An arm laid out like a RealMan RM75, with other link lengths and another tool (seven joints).
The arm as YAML. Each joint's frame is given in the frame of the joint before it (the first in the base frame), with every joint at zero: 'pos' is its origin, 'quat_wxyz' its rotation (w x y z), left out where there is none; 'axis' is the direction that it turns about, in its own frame. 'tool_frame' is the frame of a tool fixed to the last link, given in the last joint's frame.
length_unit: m
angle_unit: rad
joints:
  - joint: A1
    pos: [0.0, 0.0, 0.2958]
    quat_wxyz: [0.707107, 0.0, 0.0, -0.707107]
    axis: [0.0, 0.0, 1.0]
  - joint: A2
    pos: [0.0, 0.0, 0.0]
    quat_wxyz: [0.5, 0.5, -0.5, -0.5]
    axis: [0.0, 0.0, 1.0]
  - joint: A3
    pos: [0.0, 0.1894, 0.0]
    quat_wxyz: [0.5, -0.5, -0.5, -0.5]
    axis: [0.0, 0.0, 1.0]
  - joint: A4
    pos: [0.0, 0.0, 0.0]
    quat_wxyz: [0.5, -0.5, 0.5, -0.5]
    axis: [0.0, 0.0, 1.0]
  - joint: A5
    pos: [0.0, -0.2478, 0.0]
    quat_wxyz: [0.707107, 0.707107, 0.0, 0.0]
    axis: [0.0, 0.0, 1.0]
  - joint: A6
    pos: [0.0, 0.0, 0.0]
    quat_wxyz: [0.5, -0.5, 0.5, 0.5]
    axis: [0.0, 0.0, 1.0]
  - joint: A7
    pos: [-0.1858, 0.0, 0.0]
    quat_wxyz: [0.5, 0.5, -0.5, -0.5]
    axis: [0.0, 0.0, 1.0]
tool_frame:
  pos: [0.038, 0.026, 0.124]
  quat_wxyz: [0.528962, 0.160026, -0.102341, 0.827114]
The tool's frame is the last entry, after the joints.
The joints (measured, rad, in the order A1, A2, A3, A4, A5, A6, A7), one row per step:
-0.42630, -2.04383, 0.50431, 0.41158, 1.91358, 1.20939, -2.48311
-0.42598, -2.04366, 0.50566, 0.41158, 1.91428, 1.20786, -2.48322
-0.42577, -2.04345, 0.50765, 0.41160, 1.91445, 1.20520, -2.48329
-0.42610, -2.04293, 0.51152, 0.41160, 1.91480, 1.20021, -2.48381
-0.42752, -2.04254, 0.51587, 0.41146, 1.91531, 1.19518, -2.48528
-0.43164, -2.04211, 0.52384, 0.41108, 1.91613, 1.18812, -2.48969
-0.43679, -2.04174, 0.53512, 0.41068, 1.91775, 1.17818, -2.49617
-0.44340, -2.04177, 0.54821, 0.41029, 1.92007, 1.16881, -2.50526
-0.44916, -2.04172, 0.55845, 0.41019, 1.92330, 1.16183, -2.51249
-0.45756, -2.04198, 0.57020, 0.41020, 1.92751, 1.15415, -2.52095
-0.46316, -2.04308, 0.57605, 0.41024, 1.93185, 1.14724, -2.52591
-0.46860, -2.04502, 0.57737, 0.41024, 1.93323, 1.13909, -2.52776
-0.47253, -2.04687, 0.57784, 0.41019, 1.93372, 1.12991, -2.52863
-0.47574, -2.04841, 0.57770, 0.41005, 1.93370, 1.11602, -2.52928
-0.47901, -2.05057, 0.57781, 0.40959, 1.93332, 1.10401, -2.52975
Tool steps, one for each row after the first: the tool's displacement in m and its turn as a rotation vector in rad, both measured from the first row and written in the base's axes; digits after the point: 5 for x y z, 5 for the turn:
-0.00056, -0.00017, -0.00035, -0.00107, 0.00193, 0.00078
-0.00129, -0.00016, -0.00065, -0.00178, 0.00457, 0.00196
-0.00238, 0.00005, -0.00121, -0.00329, 0.00942, 0.00367
-0.00295, 0.00049, -0.00204, -0.00554, 0.01370, 0.00479
-0.00267, 0.00152, -0.00380, -0.01071, 0.01864, 0.00508
-0.00257, 0.00269, -0.00644, -0.01835, 0.02569, 0.00617
-0.00153, 0.00389, -0.00988, -0.02854, 0.03151, 0.00628
-0.00050, 0.00478, -0.01276, -0.03746, 0.03698, 0.00536
0.00162, 0.00620, -0.01626, -0.04809, 0.04327, 0.00226
0.00250, 0.00719, -0.01867, -0.05425, 0.04850, 0.00157
0.00322, 0.00909, -0.01961, -0.05398, 0.05216, 0.00204
0.00298, 0.01089, -0.02003, -0.05182, 0.05622, 0.00452
0.00101, 0.01314, -0.01968, -0.04674, 0.06297, 0.01110
-0.00018, 0.01505, -0.01986, -0.04281, 0.06779, 0.01629

